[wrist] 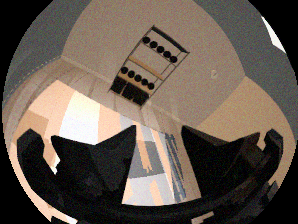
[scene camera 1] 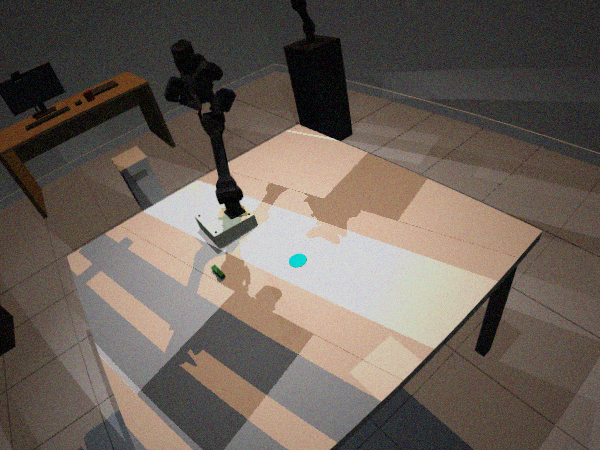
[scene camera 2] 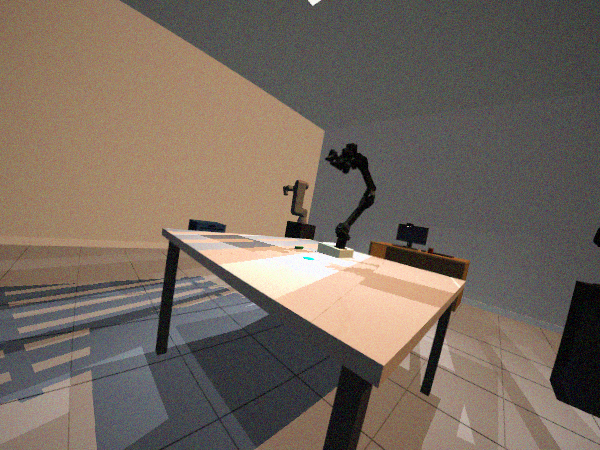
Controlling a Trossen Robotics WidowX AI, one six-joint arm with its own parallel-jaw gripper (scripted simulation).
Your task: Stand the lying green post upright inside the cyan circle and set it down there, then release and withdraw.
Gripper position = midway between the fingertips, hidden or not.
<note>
I see my gripper [scene camera 1: 209, 111].
My gripper is seen too in the wrist view [wrist: 159, 129].
</note>
